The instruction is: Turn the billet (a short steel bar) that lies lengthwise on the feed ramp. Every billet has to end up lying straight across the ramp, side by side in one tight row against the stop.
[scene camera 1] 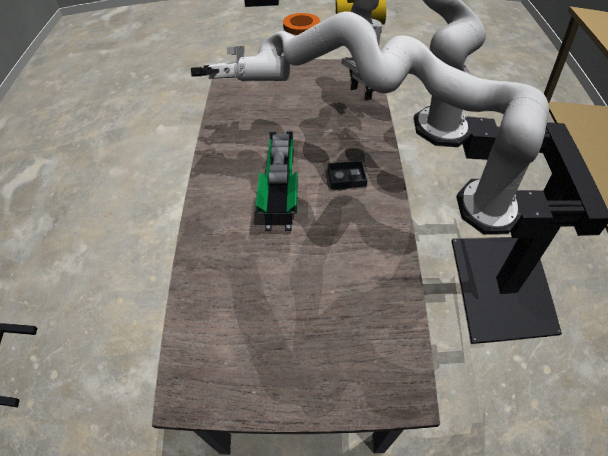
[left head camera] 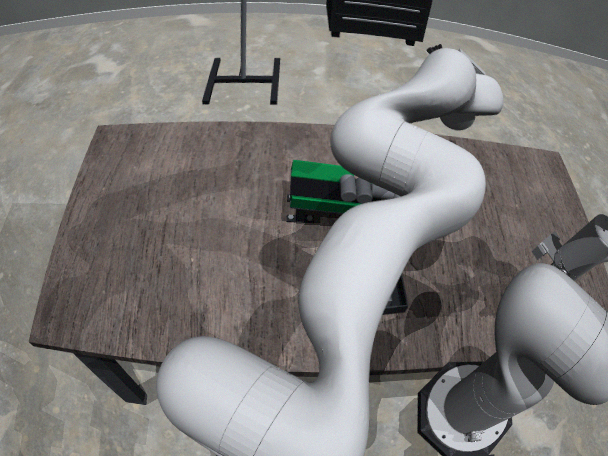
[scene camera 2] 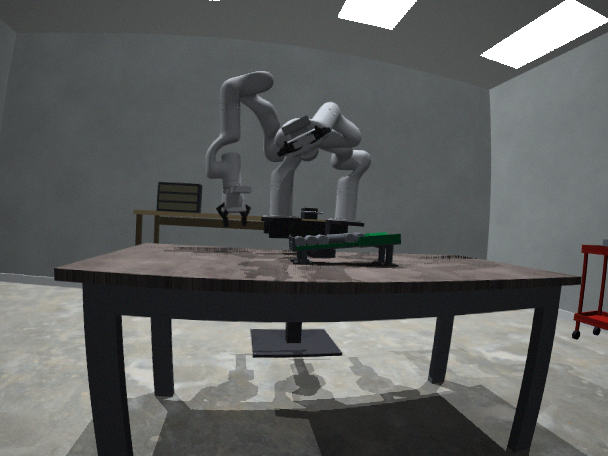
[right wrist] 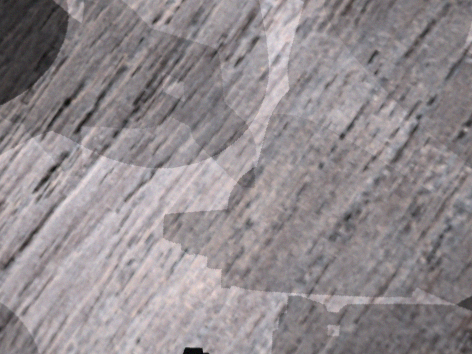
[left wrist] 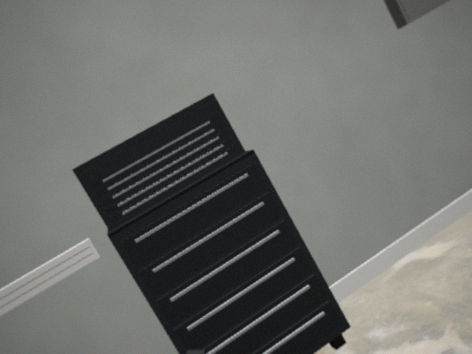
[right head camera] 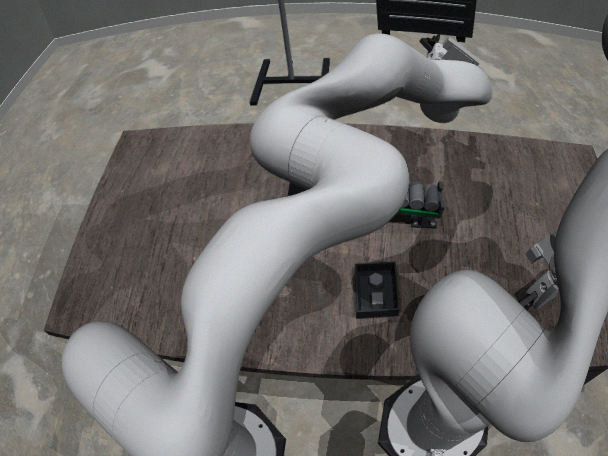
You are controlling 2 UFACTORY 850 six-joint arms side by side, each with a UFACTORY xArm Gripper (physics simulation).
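The feed ramp [left head camera: 315,170] [right head camera: 419,212] [scene camera 1: 262,195] [scene camera 2: 382,241] is green with a dark bed; its stop [right head camera: 441,188] is at the low end. Grey billets [right head camera: 417,196] lie across it near the stop. A lengthwise billet [left head camera: 383,193] [scene camera 1: 278,160] [scene camera 2: 341,238] lies between these and two crosswise billets, the lower billet [left head camera: 364,190] and the upper billet [left head camera: 348,188]. My left arm hides part of the row in both head views. My left gripper [scene camera 1: 201,71] [scene camera 2: 304,141] is open, empty, high beyond the ramp. My right gripper [scene camera 1: 361,89] [scene camera 2: 234,218] is open and empty above the table, away from the ramp.
A black tray [right head camera: 357,300] [scene camera 1: 347,186] holds a hexagonal piece [right head camera: 375,279] and a square piece [right head camera: 377,298]; it stands between the ramp and the arm bases. My left arm [left head camera: 360,260] stretches above the table and ramp. A black drawer cabinet [left wrist: 215,225] stands beyond the table.
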